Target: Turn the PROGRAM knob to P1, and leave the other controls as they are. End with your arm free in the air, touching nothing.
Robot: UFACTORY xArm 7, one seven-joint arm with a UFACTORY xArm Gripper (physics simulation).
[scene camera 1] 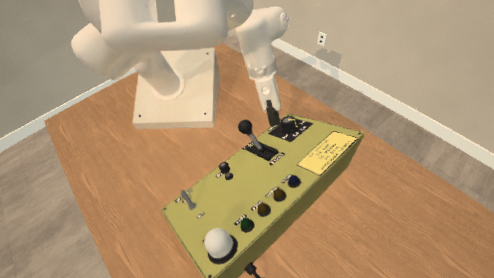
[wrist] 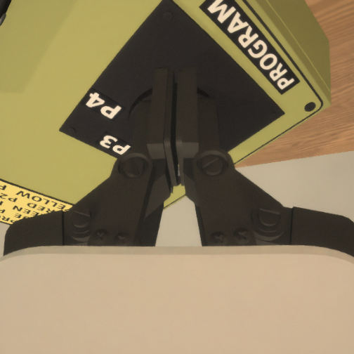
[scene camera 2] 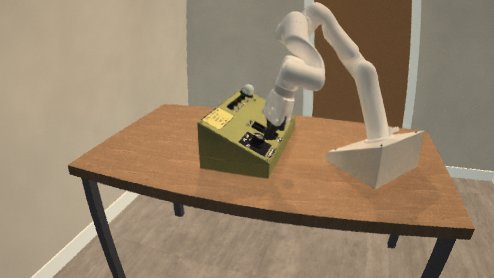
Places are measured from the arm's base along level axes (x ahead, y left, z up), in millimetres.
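Where they show: gripper, between the fingertips: (scene camera 1: pixel 275 123) (scene camera 2: pixel 268 138); arm's base, origin of its link: (scene camera 1: pixel 168 85) (scene camera 2: pixel 379 140).
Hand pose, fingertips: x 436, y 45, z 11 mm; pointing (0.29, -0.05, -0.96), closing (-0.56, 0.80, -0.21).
Observation:
Things, the pixels of their top centre, and the offset from my fingertips. "spot": a spot on its surface instead.
- PROGRAM knob, centre of its top: (scene camera 1: pixel 289 118) (scene camera 2: pixel 258 133) 35 mm ahead, 19 mm left, 25 mm up
- black plate, centre of its top: (scene camera 1: pixel 290 124) (scene camera 2: pixel 255 137) 43 mm ahead, 17 mm left, 9 mm up
- ball-topped lever, centre of its top: (scene camera 1: pixel 244 122) 48 mm back, 86 mm right, 60 mm up
- small black control, centre of its top: (scene camera 1: pixel 225 166) 15 mm back, 216 mm right, 32 mm up
- grey toggle, centre of its top: (scene camera 1: pixel 185 195) 51 mm back, 331 mm right, 25 mm up
- white dome, a spot on its surface: (scene camera 1: pixel 219 243) spot: 111 mm ahead, 377 mm right, 102 mm up
- yellow card, centre of its top: (scene camera 1: pixel 328 147) (scene camera 2: pixel 218 113) 180 mm ahead, 49 mm right, 70 mm up
The PROGRAM knob (scene camera 1: pixel 288 122) (scene camera 2: pixel 258 139) is dark and round and stands on a black plate (scene camera 1: pixel 292 134) (scene camera 2: pixel 262 150) (wrist: pixel 165 40) at one end of the green control box (scene camera 1: pixel 240 186) (scene camera 2: pixel 230 161) (wrist: pixel 45 160). A yellow mark shows blurred on the knob in scene camera 1; its direction is too unclear to read. My gripper (scene camera 1: pixel 273 123) (scene camera 2: pixel 270 133) (wrist: pixel 178 93) is shut and empty, low over the plate, close beside the knob or against it; I cannot tell if they touch. In the wrist view the fingers cover most of the knob, while the P4 and P3 labels show.
The ball-topped lever (scene camera 1: pixel 245 127) stands near my gripper. Farther along are a small black control (scene camera 1: pixel 224 168), a grey toggle (scene camera 1: pixel 188 200), several round buttons and a white dome (scene camera 1: pixel 219 243) (scene camera 2: pixel 247 90). A yellow card (scene camera 1: pixel 327 152) (scene camera 2: pixel 218 118) (wrist: pixel 25 206) lies on the box.

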